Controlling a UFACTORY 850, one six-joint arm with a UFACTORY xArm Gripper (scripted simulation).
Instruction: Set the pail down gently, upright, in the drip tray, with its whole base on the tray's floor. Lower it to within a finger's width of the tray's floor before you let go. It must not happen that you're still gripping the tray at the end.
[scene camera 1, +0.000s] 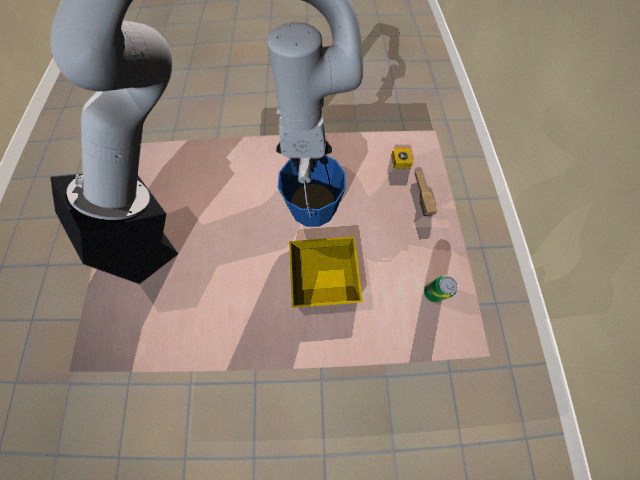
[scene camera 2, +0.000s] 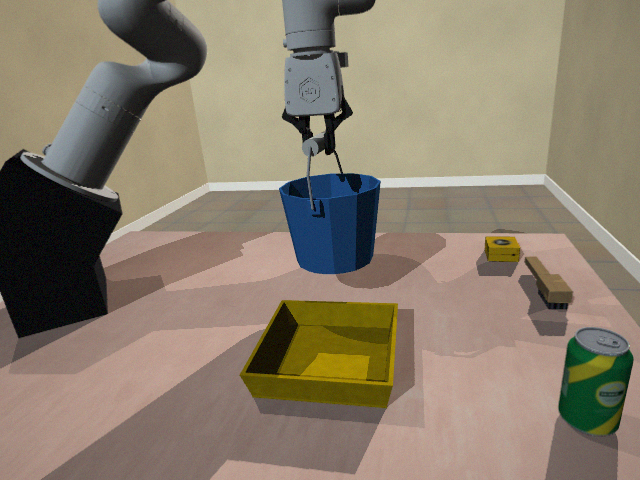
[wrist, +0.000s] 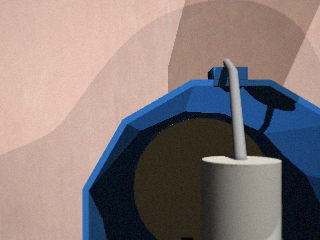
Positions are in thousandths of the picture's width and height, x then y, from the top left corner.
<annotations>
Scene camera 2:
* gripper: 499, 322
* blue pail: 529, 493
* yellow drip tray: 557, 711
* wooden brush: 873, 614
</annotations>
